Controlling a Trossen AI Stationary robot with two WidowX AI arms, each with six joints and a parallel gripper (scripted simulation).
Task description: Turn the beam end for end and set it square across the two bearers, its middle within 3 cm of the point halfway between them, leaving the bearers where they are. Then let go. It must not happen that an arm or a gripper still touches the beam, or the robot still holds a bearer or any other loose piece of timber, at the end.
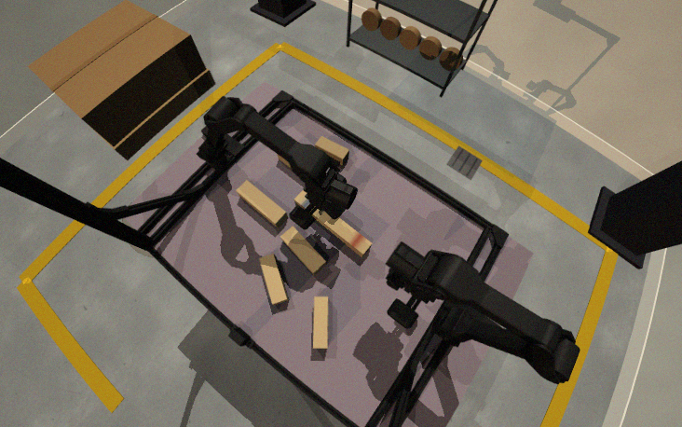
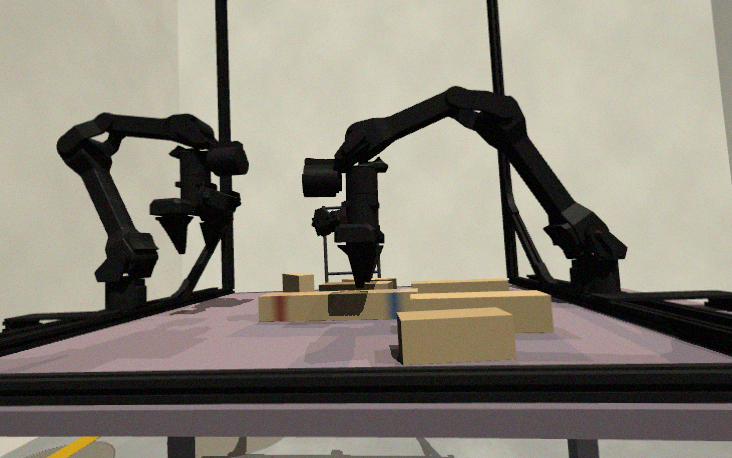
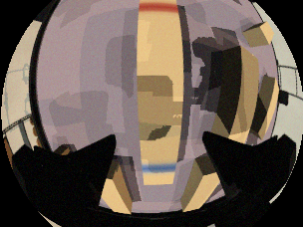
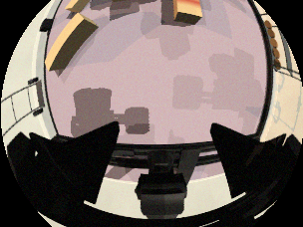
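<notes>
My left gripper is now 5 cm to the left of the beam and 7 cm above it.
</notes>
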